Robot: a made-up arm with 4 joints. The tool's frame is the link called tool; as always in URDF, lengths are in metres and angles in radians.
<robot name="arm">
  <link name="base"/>
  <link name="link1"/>
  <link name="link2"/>
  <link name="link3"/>
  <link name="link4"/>
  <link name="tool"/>
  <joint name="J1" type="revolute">
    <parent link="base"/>
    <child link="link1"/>
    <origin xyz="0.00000 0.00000 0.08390" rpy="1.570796 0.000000 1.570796"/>
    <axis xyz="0 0 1"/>
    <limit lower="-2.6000" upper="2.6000"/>
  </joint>
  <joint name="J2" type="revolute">
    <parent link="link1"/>
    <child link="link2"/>
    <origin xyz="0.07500 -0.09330 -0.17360" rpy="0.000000 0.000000 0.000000"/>
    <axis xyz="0 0 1"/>
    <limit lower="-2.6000" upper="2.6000"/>
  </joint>
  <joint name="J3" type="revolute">
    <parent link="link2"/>
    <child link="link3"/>
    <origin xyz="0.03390 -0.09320 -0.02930" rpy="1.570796 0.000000 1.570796"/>
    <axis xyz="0 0 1"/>
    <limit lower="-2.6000" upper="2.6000"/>
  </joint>
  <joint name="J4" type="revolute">
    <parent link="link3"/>
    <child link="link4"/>
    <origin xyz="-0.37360 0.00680 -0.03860" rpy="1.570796 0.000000 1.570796"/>
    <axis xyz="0 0 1"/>
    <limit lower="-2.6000" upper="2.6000"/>
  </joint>
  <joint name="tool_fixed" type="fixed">
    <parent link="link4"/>
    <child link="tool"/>
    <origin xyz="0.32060 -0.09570 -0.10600" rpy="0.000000 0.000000 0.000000"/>
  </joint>
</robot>
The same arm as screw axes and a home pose.
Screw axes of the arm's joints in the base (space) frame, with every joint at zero. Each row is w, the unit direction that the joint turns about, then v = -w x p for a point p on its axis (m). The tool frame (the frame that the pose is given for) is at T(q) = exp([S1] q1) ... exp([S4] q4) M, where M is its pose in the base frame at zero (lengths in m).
S1: w 1 0 0 v 0 0.0839 0
S2: w 1 0 0 v 0 -0.0094 -0.075
S3: w 0 1 0 v 0.1026 0 -0.2029
S4: w 0 0 1 v 0.0703 0.1961 0
M: xyz 0.1245 -0.0254 -0.5822 (m) rpy 0 0 0 (rad, as in URDF)
Joint limits (rad, base to tool): -2.6..2.6 -2.6..2.6 -2.6..2.6 -2.6..2.6

